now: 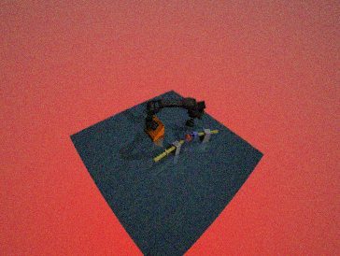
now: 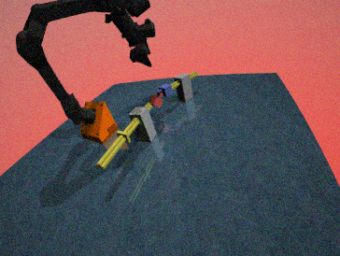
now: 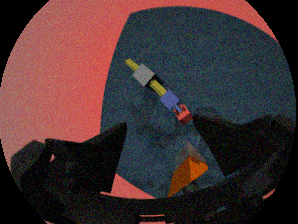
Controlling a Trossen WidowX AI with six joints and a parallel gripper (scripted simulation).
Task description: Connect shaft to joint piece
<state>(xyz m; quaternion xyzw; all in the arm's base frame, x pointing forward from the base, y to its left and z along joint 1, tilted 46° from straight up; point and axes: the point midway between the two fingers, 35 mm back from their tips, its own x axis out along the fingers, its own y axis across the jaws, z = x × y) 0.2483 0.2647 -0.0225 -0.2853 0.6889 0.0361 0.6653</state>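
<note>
Right now my gripper tip is 17 cm above the red square joint piece and 4 cm to the left of it.
</note>
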